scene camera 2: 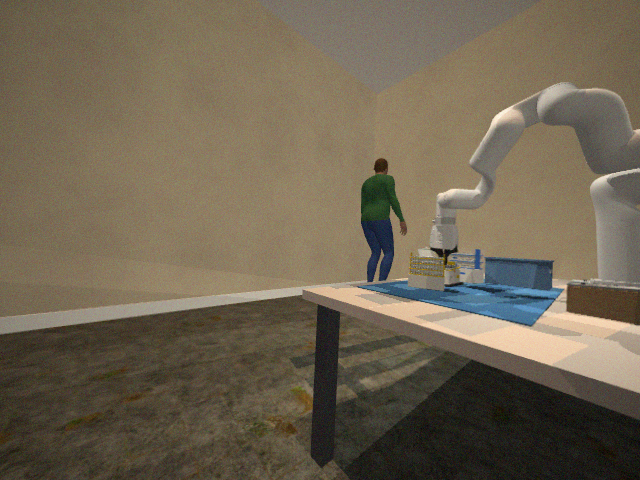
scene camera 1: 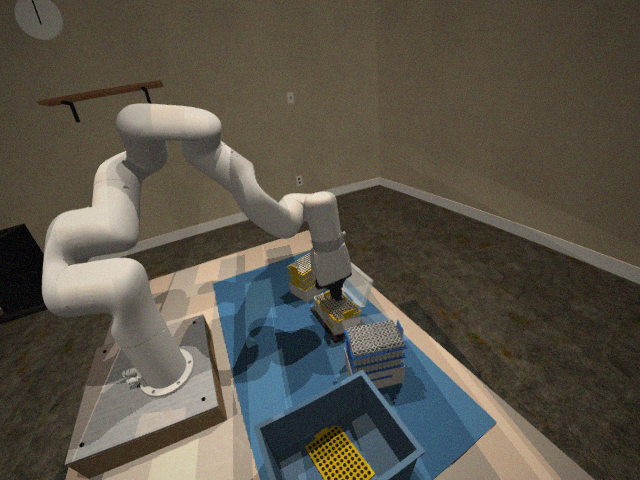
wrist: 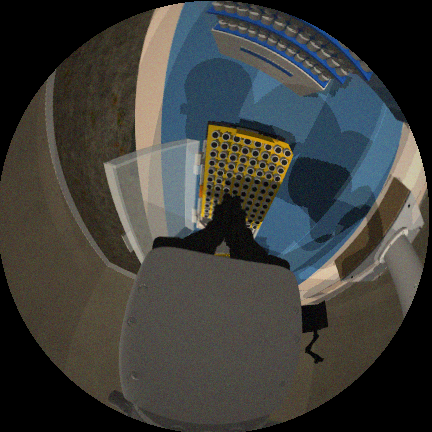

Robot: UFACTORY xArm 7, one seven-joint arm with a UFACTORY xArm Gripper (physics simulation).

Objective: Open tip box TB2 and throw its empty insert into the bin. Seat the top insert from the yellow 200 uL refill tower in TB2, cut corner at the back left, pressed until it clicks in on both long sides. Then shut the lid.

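Tip box TB2 (scene camera 1: 337,327) (scene camera 2: 452,279) stands on the mat with its clear lid (scene camera 1: 361,287) (wrist: 150,187) open. A yellow insert full of tips (scene camera 1: 343,308) (wrist: 246,162) lies in TB2. Its upper-right corner in the wrist view looks cut. Whether both long sides are clicked in cannot be told. My gripper (scene camera 1: 336,296) (scene camera 2: 445,262) (wrist: 228,204) is shut and empty. Its fingertips are at or just above the insert, toward the yellow tower's end; contact is unclear. The yellow refill tower (scene camera 1: 301,277) (scene camera 2: 427,267) stands beyond TB2. The empty yellow insert (scene camera 1: 339,455) lies in the bin (scene camera 1: 310,401) (scene camera 2: 518,273).
A blue refill tower (scene camera 1: 375,351) (scene camera 2: 467,266) (wrist: 280,47) stands between TB2 and the bin. The open lid rises on the side toward the table's far edge. The blue mat (scene camera 1: 289,372) (wrist: 325,125) lies under the boxes. A person (scene camera 2: 378,206) stands beyond the table.
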